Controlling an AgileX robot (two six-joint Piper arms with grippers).
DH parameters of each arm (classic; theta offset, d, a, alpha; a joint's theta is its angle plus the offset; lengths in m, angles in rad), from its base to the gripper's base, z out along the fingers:
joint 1: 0 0.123 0 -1.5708
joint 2: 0.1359 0 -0.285 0
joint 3: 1.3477 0 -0.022 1.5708
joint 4: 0 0.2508 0 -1.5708
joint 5: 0 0 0.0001 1.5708
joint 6: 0 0.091 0 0
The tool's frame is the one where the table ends.
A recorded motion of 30 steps. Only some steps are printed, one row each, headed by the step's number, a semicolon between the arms.
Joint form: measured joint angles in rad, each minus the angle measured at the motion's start. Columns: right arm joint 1, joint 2, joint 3, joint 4, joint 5, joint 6; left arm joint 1, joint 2, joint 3, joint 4, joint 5, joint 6.
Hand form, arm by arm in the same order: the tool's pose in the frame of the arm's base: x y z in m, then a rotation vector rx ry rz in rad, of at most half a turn. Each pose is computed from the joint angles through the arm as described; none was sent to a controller.
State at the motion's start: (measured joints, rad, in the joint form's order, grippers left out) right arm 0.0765 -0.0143 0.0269 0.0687 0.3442 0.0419; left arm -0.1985 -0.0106 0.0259 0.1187 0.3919 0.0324
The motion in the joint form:
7: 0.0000 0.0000 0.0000 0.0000 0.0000 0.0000; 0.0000 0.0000 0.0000 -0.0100 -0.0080 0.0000
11: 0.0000 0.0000 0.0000 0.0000 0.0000 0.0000; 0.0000 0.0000 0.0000 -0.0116 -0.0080 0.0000
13: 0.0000 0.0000 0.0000 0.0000 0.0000 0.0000; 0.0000 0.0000 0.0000 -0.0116 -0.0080 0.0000
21: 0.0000 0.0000 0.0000 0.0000 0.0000 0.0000; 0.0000 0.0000 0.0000 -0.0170 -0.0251 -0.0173
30: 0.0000 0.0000 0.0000 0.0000 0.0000 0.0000; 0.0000 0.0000 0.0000 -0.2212 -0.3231 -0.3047
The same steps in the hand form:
7: 0.0529 0.0062 0.1739 0.0115 1.8421 0.1495; 0.0521 -0.0067 0.1707 0.2830 1.8591 -0.0066
11: 0.0529 0.0062 0.1739 0.0115 1.8421 0.1495; 0.0521 -0.0067 0.1707 0.2820 1.8593 -0.0082
13: 0.0529 0.0062 0.1739 0.0115 1.8421 0.1495; 0.0521 -0.0067 0.1707 0.2820 1.8593 -0.0082
21: 0.0529 0.0062 0.1739 0.0115 1.8421 0.1495; 0.0525 -0.0072 0.1722 0.2615 1.8454 -0.0273
30: 0.0529 0.0062 0.1739 0.0115 1.8421 0.1495; 0.0556 -0.0118 0.1988 -0.1338 1.5798 -0.4550

